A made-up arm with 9 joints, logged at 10 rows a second.
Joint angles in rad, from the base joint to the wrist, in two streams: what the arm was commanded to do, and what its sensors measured. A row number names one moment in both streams.
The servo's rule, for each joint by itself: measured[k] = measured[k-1] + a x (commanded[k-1-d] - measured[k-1]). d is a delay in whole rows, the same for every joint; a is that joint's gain. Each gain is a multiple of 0.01, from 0.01 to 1. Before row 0 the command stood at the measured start. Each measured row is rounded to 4 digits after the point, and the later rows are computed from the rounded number. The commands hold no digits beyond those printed.
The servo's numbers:
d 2
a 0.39 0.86 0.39 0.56 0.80 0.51 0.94 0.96 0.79
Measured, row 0:
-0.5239, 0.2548, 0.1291, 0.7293, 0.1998, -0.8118, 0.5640, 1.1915, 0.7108
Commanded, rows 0 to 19:
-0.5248, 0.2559, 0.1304, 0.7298, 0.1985, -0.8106, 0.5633, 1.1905, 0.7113
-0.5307, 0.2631, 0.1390, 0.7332, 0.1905, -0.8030, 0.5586, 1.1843, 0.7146
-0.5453, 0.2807, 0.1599, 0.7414, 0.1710, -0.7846, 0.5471, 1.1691, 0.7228
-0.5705, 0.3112, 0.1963, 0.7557, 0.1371, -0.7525, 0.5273, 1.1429, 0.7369
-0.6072, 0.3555, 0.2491, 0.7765, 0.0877, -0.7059, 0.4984, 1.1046, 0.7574
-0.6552, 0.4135, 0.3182, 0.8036, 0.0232, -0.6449, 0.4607, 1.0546, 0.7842
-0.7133, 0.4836, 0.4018, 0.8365, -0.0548, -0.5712, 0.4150, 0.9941, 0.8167
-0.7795, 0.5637, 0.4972, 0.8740, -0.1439, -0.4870, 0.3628, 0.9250, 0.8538
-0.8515, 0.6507, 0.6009, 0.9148, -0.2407, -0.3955, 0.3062, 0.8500, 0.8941
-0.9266, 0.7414, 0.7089, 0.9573, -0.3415, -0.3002, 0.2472, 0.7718, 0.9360
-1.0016, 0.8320, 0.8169, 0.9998, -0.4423, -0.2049, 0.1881, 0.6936, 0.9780
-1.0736, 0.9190, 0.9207, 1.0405, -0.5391, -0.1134, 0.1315, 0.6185, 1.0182
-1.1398, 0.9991, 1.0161, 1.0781, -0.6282, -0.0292, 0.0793, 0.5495, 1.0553
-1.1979, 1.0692, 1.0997, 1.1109, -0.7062, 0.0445, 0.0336, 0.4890, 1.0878
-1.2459, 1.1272, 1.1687, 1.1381, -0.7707, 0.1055, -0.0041, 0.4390, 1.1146
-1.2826, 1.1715, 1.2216, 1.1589, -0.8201, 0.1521, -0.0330, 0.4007, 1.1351
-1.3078, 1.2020, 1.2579, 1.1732, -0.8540, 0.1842, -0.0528, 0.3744, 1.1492
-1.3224, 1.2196, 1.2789, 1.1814, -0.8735, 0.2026, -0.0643, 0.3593, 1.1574
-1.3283, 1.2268, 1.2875, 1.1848, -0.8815, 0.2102, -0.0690, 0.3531, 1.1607
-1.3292, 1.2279, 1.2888, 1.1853, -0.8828, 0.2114, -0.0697, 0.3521, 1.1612
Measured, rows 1 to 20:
-0.5239, 0.2548, 0.1291, 0.7293, 0.1998, -0.8118, 0.5640, 1.1915, 0.7108
-0.5239, 0.2548, 0.1291, 0.7293, 0.1998, -0.8118, 0.5640, 1.1915, 0.7108
-0.5243, 0.2557, 0.1296, 0.7296, 0.1988, -0.8112, 0.5633, 1.1905, 0.7112
-0.5268, 0.2621, 0.1333, 0.7316, 0.1922, -0.8070, 0.5589, 1.1845, 0.7139
-0.5340, 0.2781, 0.1437, 0.7371, 0.1752, -0.7956, 0.5478, 1.1697, 0.7209
-0.5482, 0.3066, 0.1642, 0.7475, 0.1447, -0.7736, 0.5285, 1.1440, 0.7335
-0.5712, 0.3487, 0.1973, 0.7637, 0.0991, -0.7391, 0.5002, 1.1062, 0.7524
-0.6040, 0.4044, 0.2445, 0.7860, 0.0384, -0.6911, 0.4631, 1.0567, 0.7775
-0.6466, 0.4725, 0.3058, 0.8143, -0.0362, -0.6300, 0.4179, 0.9966, 0.8085
-0.6984, 0.5509, 0.3804, 0.8477, -0.1224, -0.5571, 0.3661, 0.9279, 0.8443
-0.7581, 0.6367, 0.4664, 0.8853, -0.2170, -0.4747, 0.3098, 0.8531, 0.8836
-0.8238, 0.7267, 0.5610, 0.9256, -0.3166, -0.3857, 0.2510, 0.7751, 0.9250
-0.8931, 0.8173, 0.6608, 0.9672, -0.4172, -0.2935, 0.1919, 0.6969, 0.9669
-0.9635, 0.9048, 0.7622, 1.0082, -0.5147, -0.2016, 0.1351, 0.6216, 1.0074
-1.0323, 0.9859, 0.8612, 1.0473, -0.6055, -0.1137, 0.0826, 0.5524, 1.0452
-1.0969, 1.0575, 0.9542, 1.0829, -0.6861, -0.0330, 0.0365, 0.4915, 1.0789
-1.1550, 1.1174, 1.0379, 1.1138, -0.7538, 0.0376, -0.0017, 0.4411, 1.1071
-1.2048, 1.1639, 1.1095, 1.1391, -0.8068, 0.0960, -0.0311, 0.4023, 1.1292
-1.2450, 1.1967, 1.1674, 1.1582, -0.8446, 0.1410, -0.0515, 0.3755, 1.1450
-1.2752, 1.2164, 1.2109, 1.1712, -0.8677, 0.1724, -0.0635, 0.3599, 1.1548

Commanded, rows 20 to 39:
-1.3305, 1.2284, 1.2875, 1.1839, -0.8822, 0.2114, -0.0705, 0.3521, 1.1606
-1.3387, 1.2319, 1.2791, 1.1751, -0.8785, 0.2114, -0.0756, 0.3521, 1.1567
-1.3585, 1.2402, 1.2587, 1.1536, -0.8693, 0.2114, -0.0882, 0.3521, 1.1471
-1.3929, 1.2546, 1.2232, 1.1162, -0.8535, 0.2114, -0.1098, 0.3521, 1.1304
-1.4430, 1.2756, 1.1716, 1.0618, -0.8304, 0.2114, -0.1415, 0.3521, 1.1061
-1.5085, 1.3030, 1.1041, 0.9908, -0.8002, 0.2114, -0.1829, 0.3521, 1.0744
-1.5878, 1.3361, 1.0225, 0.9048, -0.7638, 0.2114, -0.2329, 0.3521, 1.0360
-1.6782, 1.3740, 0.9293, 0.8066, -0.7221, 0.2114, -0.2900, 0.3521, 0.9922
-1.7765, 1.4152, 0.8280, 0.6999, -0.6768, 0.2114, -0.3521, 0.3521, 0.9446
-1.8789, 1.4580, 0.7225, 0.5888, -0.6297, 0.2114, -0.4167, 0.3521, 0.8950
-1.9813, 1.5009, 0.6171, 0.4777, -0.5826, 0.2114, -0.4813, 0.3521, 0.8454
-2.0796, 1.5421, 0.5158, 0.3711, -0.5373, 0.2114, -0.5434, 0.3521, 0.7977
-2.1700, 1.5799, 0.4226, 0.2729, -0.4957, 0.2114, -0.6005, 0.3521, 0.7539
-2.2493, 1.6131, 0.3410, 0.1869, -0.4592, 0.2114, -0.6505, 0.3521, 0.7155
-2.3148, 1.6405, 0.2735, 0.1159, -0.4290, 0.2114, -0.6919, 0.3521, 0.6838
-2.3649, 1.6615, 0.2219, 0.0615, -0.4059, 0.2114, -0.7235, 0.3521, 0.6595
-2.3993, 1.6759, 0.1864, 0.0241, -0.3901, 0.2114, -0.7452, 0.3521, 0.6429
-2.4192, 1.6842, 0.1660, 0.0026, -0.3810, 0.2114, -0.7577, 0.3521, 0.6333
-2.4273, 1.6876, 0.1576, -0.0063, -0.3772, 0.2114, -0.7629, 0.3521, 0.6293
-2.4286, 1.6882, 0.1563, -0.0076, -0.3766, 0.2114, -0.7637, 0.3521, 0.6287
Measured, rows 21 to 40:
-1.2959, 1.2253, 1.2408, 1.1788, -0.8787, 0.1917, -0.0687, 0.3534, 1.1595
-1.3089, 1.2275, 1.2595, 1.1824, -0.8820, 0.2017, -0.0696, 0.3522, 1.1608
-1.3173, 1.2283, 1.2704, 1.1832, -0.8822, 0.2066, -0.0704, 0.3521, 1.1606
-1.3256, 1.2314, 1.2738, 1.1787, -0.8792, 0.2090, -0.0753, 0.3521, 1.1575
-1.3384, 1.2390, 1.2679, 1.1646, -0.8713, 0.2102, -0.0874, 0.3521, 1.1493
-1.3597, 1.2524, 1.2505, 1.1375, -0.8571, 0.2108, -0.1085, 0.3521, 1.1344
-1.3922, 1.2724, 1.2197, 1.0951, -0.8357, 0.2111, -0.1395, 0.3521, 1.1120
-1.4376, 1.2987, 1.1746, 1.0367, -0.8073, 0.2113, -0.1803, 0.3521, 1.0823
-1.4962, 1.3309, 1.1153, 0.9628, -0.7725, 0.2114, -0.2297, 0.3521, 1.0457
-1.5672, 1.3680, 1.0428, 0.8753, -0.7322, 0.2114, -0.2864, 0.3521, 1.0034
-1.6488, 1.4086, 0.9590, 0.7771, -0.6879, 0.2114, -0.3482, 0.3521, 0.9569
-1.7385, 1.4511, 0.8668, 0.6717, -0.6413, 0.2114, -0.4126, 0.3521, 0.9080
-1.8332, 1.4939, 0.7694, 0.5631, -0.5943, 0.2114, -0.4772, 0.3521, 0.8585
-1.9293, 1.5354, 0.6705, 0.4556, -0.5487, 0.2114, -0.5394, 0.3521, 0.8105
-2.0232, 1.5737, 0.5738, 0.3533, -0.5063, 0.2114, -0.5968, 0.3521, 0.7658
-2.1114, 1.6076, 0.4830, 0.2601, -0.4686, 0.2114, -0.6473, 0.3521, 0.7261
-2.1907, 1.6359, 0.4013, 0.1793, -0.4369, 0.2114, -0.6892, 0.3521, 0.6927
-2.2586, 1.6579, 0.3313, 0.1133, -0.4121, 0.2114, -0.7214, 0.3521, 0.6665
-2.3135, 1.6734, 0.2748, 0.0633, -0.3945, 0.2114, -0.7438, 0.3521, 0.6479
-2.3547, 1.6827, 0.2324, 0.0293, -0.3837, 0.2114, -0.7569, 0.3521, 0.6364

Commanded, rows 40 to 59:
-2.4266, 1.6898, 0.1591, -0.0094, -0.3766, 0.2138, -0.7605, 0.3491, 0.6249
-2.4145, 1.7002, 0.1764, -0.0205, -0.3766, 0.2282, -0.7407, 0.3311, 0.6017
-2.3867, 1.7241, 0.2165, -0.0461, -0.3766, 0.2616, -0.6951, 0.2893, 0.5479
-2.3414, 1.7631, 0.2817, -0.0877, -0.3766, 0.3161, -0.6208, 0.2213, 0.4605
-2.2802, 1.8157, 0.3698, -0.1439, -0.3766, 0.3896, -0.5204, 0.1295, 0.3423
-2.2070, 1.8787, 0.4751, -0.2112, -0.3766, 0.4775, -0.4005, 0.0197, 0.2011
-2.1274, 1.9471, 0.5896, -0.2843, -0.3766, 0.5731, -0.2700, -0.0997, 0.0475
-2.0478, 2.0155, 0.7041, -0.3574, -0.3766, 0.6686, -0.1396, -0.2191, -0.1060
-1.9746, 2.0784, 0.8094, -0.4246, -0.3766, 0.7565, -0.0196, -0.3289, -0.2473
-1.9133, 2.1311, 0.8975, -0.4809, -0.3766, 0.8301, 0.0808, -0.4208, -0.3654
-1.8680, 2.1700, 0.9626, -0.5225, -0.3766, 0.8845, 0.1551, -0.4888, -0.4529
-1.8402, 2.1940, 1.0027, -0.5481, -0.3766, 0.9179, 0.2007, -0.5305, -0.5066
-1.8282, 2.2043, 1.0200, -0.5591, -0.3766, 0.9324, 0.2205, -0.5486, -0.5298
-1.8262, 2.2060, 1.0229, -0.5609, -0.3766, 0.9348, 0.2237, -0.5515, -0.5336
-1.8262, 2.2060, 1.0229, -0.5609, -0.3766, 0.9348, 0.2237, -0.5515, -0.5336
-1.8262, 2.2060, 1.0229, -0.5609, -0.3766, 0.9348, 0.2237, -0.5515, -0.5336
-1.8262, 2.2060, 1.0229, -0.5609, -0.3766, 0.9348, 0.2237, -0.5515, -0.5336
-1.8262, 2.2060, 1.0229, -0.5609, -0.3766, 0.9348, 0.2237, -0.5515, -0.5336
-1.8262, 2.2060, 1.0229, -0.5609, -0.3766, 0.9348, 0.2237, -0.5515, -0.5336
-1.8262, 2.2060, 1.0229, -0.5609, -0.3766, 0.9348, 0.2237, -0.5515, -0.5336
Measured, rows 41 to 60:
-2.3830, 1.6869, 0.2032, 0.0094, -0.3785, 0.2114, -0.7625, 0.3521, 0.6308
-2.4008, 1.6880, 0.1849, -0.0001, -0.3770, 0.2114, -0.7636, 0.3521, 0.6291
-2.4109, 1.6895, 0.1748, -0.0053, -0.3767, 0.2126, -0.7607, 0.3492, 0.6258
-2.4123, 1.6987, 0.1754, -0.0138, -0.3766, 0.2206, -0.7419, 0.3318, 0.6068
-2.4023, 1.7205, 0.1914, -0.0319, -0.3766, 0.2415, -0.6979, 0.2910, 0.5603
-2.3785, 1.7571, 0.2266, -0.0631, -0.3766, 0.2795, -0.6254, 0.2241, 0.4815
-2.3402, 1.8075, 0.2824, -0.1083, -0.3766, 0.3357, -0.5267, 0.1333, 0.3715
-2.2883, 1.8687, 0.3576, -0.1659, -0.3766, 0.4080, -0.4081, 0.0242, 0.2369
-2.2255, 1.9361, 0.4481, -0.2322, -0.3766, 0.4922, -0.2783, -0.0947, 0.0873
-2.1562, 2.0044, 0.5479, -0.3023, -0.3766, 0.5822, -0.1479, -0.2141, -0.0654
-2.0854, 2.0680, 0.6499, -0.3708, -0.3766, 0.6711, -0.0273, -0.3243, -0.2091
-2.0183, 2.1223, 0.7465, -0.4325, -0.3766, 0.7522, 0.0743, -0.4169, -0.3326
-1.9597, 2.1633, 0.8308, -0.4829, -0.3766, 0.8197, 0.1503, -0.4859, -0.4276
-1.9131, 2.1897, 0.8978, -0.5194, -0.3766, 0.8698, 0.1977, -0.5287, -0.4900
-1.8800, 2.2023, 0.9455, -0.5416, -0.3766, 0.9017, 0.2191, -0.5478, -0.5214
-1.8590, 2.2055, 0.9757, -0.5524, -0.3766, 0.9186, 0.2234, -0.5514, -0.5310
-1.8462, 2.2059, 0.9941, -0.5572, -0.3766, 0.9269, 0.2237, -0.5515, -0.5331
-1.8384, 2.2060, 1.0053, -0.5593, -0.3766, 0.9309, 0.2237, -0.5515, -0.5335
-1.8336, 2.2060, 1.0122, -0.5602, -0.3766, 0.9329, 0.2237, -0.5515, -0.5336
-1.8307, 2.2060, 1.0164, -0.5606, -0.3766, 0.9339, 0.2237, -0.5515, -0.5336

